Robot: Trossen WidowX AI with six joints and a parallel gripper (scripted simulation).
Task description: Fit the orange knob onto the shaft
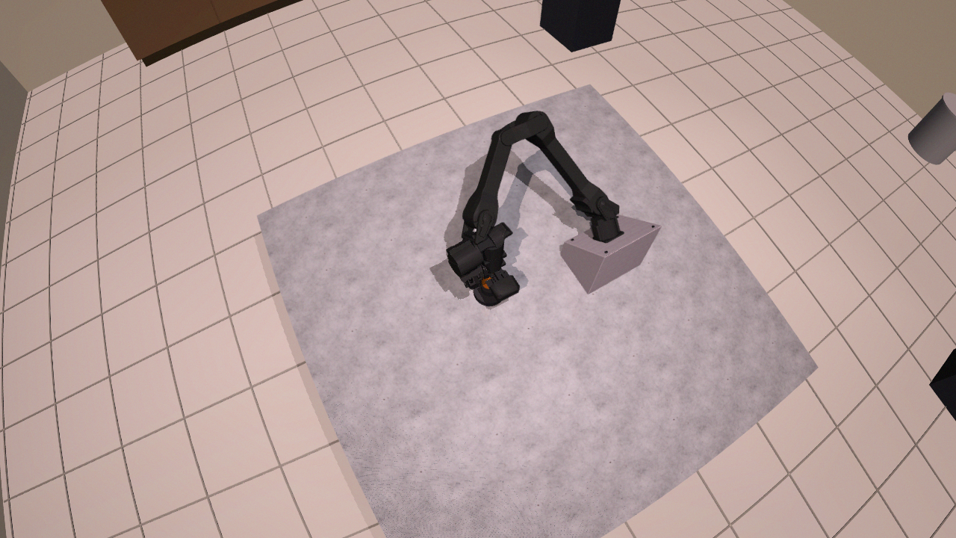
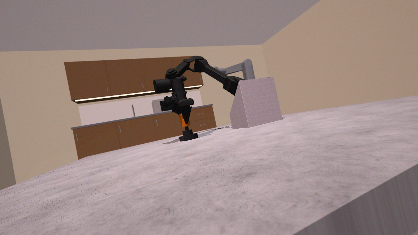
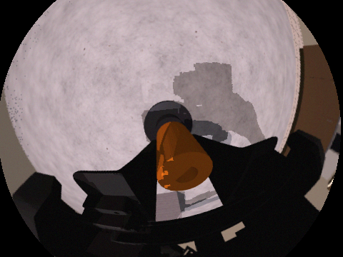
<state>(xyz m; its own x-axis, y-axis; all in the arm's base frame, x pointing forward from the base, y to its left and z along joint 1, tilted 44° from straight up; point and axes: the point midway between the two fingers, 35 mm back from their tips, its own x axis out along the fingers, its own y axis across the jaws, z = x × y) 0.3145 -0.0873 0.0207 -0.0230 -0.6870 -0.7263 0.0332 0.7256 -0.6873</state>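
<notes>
Now: gripper tip 20 mm below the orange knob. Also, from my gripper tip: dark round pedestal (40 mm below).
</notes>
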